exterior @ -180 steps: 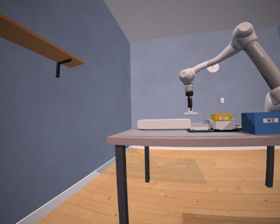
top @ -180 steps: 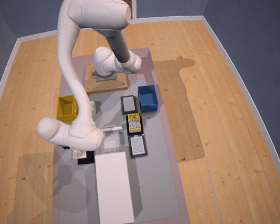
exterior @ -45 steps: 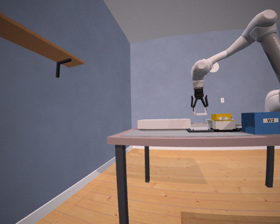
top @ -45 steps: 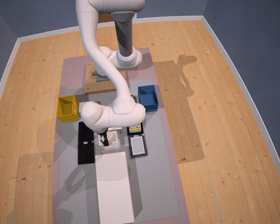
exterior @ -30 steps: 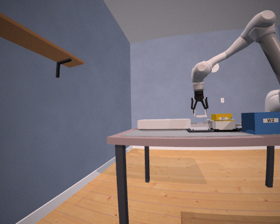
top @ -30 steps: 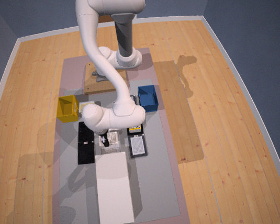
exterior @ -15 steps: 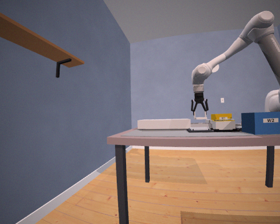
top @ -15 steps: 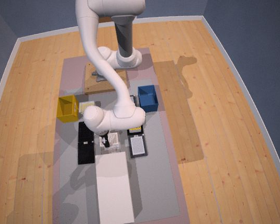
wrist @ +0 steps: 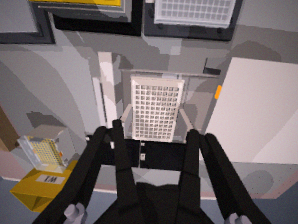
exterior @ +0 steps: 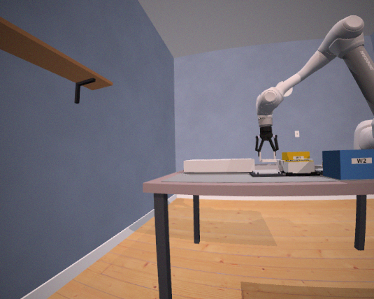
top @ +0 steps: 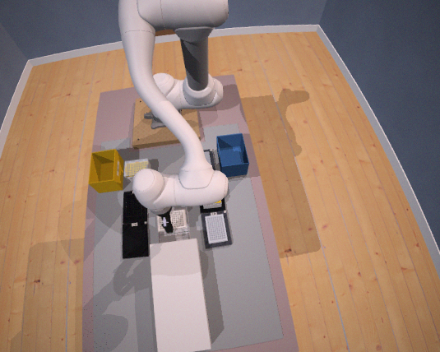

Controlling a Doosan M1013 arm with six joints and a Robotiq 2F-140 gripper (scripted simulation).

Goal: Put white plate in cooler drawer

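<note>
The drawer is 4 cm ahead of my hand and 6 cm below it. Also, from my hand: cooler CD: 17 cm ahead, 6 cm below; white plate: 2 cm below; black nest N2: 5 cm ahead, 19 cm to the right, 8 cm below.
</note>
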